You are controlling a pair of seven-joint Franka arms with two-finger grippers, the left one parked.
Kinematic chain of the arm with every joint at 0, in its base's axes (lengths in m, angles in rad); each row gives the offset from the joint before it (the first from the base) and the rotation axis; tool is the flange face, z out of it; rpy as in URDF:
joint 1: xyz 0 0 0.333 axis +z
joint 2: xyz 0 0 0 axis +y
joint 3: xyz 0 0 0.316 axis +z
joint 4: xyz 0.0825 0 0 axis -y
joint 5: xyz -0.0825 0 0.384 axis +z
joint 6: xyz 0 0 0 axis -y
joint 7: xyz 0.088 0 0 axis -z
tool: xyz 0 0 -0.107 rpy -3.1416 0 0
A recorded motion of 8 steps. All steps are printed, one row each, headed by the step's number.
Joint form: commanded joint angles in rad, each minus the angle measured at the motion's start. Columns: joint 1, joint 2, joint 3, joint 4, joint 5, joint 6, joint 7.
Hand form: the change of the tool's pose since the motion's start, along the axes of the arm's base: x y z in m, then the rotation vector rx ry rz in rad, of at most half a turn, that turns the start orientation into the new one. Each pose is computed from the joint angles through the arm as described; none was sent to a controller.
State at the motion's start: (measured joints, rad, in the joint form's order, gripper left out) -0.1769 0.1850 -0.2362 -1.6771 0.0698 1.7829 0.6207
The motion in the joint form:
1: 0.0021 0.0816 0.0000 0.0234 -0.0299 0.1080 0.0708
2: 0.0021 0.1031 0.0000 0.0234 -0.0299 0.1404 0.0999
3: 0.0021 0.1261 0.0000 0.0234 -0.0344 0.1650 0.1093
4: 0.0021 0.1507 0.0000 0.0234 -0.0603 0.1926 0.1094
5: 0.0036 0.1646 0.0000 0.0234 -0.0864 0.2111 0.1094
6: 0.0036 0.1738 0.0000 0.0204 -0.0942 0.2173 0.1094
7: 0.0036 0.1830 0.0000 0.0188 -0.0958 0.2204 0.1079
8: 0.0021 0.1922 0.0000 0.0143 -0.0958 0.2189 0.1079
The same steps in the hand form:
1: 0.0251 -0.0087 -0.0297 -0.0683 -0.0266 -0.0582
2: 0.0308 -0.0105 -0.0403 -0.0785 -0.0349 -0.0866
3: 0.0356 -0.0122 -0.0527 -0.0886 -0.0334 -0.0932
4: 0.0400 -0.0153 -0.0658 -0.1171 -0.0264 -0.0810
5: 0.0427 -0.0167 -0.0729 -0.1436 -0.0216 -0.0667
6: 0.0433 -0.0173 -0.0797 -0.1499 -0.0130 -0.0624
7: 0.0439 -0.0176 -0.0860 -0.1503 -0.0047 -0.0594
8: 0.0431 -0.0184 -0.0941 -0.1469 0.0101 -0.0604

